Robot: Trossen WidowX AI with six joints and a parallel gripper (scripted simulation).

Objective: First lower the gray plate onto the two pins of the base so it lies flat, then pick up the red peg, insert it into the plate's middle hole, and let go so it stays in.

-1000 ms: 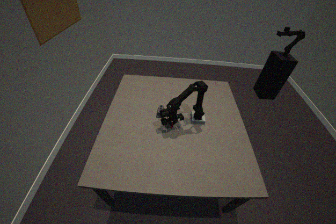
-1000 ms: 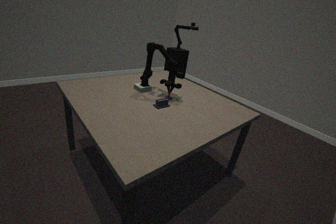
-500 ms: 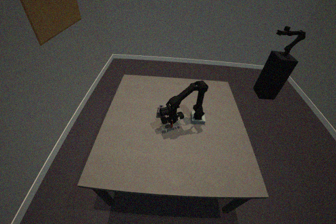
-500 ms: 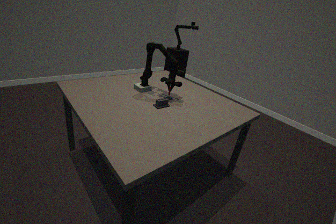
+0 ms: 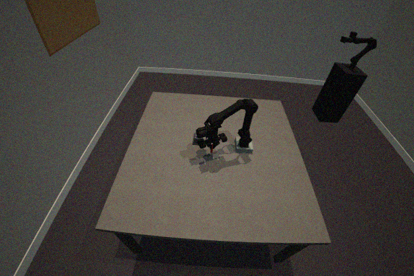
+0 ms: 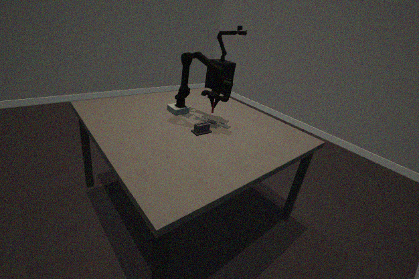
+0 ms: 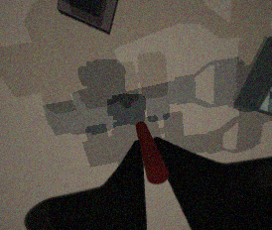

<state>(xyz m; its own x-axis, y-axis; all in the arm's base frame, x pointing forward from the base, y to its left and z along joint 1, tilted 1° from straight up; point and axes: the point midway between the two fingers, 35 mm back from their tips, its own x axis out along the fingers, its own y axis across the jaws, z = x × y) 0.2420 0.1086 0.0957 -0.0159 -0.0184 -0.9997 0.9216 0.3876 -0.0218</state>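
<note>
Right now my gripper tip is 10 cm short of the gray plate, 17 cm to the left of it and 6 cm above it. Also, from my gripper tip: red peg: right at my gripper tip.
</note>
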